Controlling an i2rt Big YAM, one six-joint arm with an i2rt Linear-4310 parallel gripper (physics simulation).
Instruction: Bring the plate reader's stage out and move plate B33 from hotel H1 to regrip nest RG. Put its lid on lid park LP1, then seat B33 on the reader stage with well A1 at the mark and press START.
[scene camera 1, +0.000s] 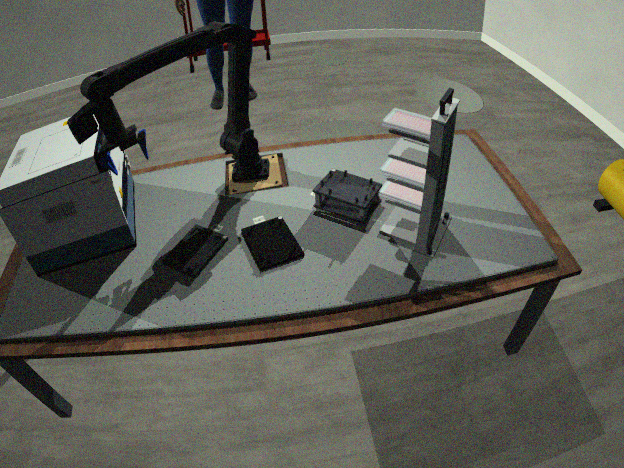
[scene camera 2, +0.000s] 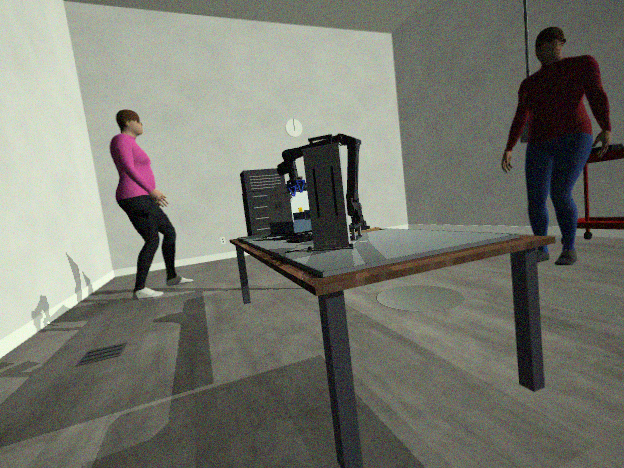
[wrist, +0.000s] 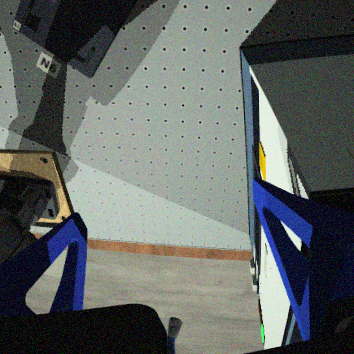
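Where they show: gripper, fingertip midpoint: (scene camera 1: 132, 166) (scene camera 2: 297, 194) (wrist: 165, 204); arm's base, origin of the base link: (scene camera 1: 251, 171) (wrist: 27, 194).
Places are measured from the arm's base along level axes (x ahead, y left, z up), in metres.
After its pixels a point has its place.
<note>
My gripper (scene camera 1: 131, 163) @(x 0.270, y -0.280, z 0.247 m) (scene camera 2: 297, 187) @(x 0.270, y -0.280, z 0.247 m) (wrist: 165, 204) @(x 0.270, y -0.280, z 0.247 m) is open and empty, high beside the plate reader's front, one finger close to that face in the wrist view. The plate reader (scene camera 1: 65, 216) @(x 0.363, y -0.501, z 0.176 m) (scene camera 2: 267, 201) @(x 0.418, y -0.668, z 0.237 m) (wrist: 315, 125) @(x 0.315, y -0.354, z 0.216 m) is a large white and dark box at the table's left. Its front is edge-on in the wrist view, with a yellow mark and a green light; no stage shows out of it. Hotel tower (scene camera 1: 438, 176) @(x 0.385, y 0.483, z 0.226 m) (scene camera 2: 327, 196) @(x 0.330, y 0.520, z 0.194 m) holds several pink-white plates on its shelves; their labels are unreadable, so B33 cannot be told. START is not readable.
A dark nest (scene camera 1: 194, 251) @(x 0.358, y -0.136, z 0.007 m) (wrist: 80, 25) @(x 0.313, y -0.142, z 0.007 m) tagged N6 and a flat black pad (scene camera 1: 272, 243) @(x 0.344, y 0.077, z 0.005 m) lie mid-table. A dark posted fixture (scene camera 1: 347, 193) @(x 0.218, y 0.287, z 0.055 m) stands between the arm base (scene camera 1: 252, 171) @(x 0.041, y 0.010, z 0.030 m) and the hotel. RG and LP1 cannot be told apart. People stand beyond the table.
</note>
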